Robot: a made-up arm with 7 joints.
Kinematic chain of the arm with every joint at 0, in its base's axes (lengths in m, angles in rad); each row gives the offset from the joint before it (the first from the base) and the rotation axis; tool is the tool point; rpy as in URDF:
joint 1: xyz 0 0 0.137 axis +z
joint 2: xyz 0 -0.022 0.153 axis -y
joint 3: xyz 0 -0.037 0.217 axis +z
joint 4: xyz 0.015 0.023 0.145 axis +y
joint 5: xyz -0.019 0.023 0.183 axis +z
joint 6: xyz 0 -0.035 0.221 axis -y
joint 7: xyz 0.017 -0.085 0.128 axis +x
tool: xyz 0 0 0 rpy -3.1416 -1.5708 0
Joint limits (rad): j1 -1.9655..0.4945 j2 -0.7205..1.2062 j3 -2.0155..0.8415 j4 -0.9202..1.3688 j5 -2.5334..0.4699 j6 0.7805..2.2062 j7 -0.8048..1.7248
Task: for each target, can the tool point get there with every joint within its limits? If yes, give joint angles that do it. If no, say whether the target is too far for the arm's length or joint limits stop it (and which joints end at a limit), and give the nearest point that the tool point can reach.
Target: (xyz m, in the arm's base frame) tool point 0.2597 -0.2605 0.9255
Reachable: yes | joints -1.6474 -0.1056 -1.5226 -0.5976 -1.7249 1.4386 0.5225
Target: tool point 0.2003 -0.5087 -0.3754
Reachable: no: joint limits stop it (at a limit: joint 2, joint 4, joint 5) | nearest point 0.2442 -0.6201 0.2890 | short by 0.675 m
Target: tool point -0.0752 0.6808 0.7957
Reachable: yes | joints -1.4883 0.8459 -0.0341 0.2003 -0.7463 1.2725 0.7993
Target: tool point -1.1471 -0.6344 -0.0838
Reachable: no: too far | nearest point -0.7158 -0.3959 0.1785 | short by 0.558 m
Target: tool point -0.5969 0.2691 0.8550
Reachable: yes | joints -0.6721 0.9866 -0.1631 0.4812 0.0701 1.0667 0.3280
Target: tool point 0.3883 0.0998 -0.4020
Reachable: no: joint limits stop it (at a limit: joint 1, joint 2, joint 4) | nearest point 0.3457 0.4655 0.0929 | short by 0.617 m
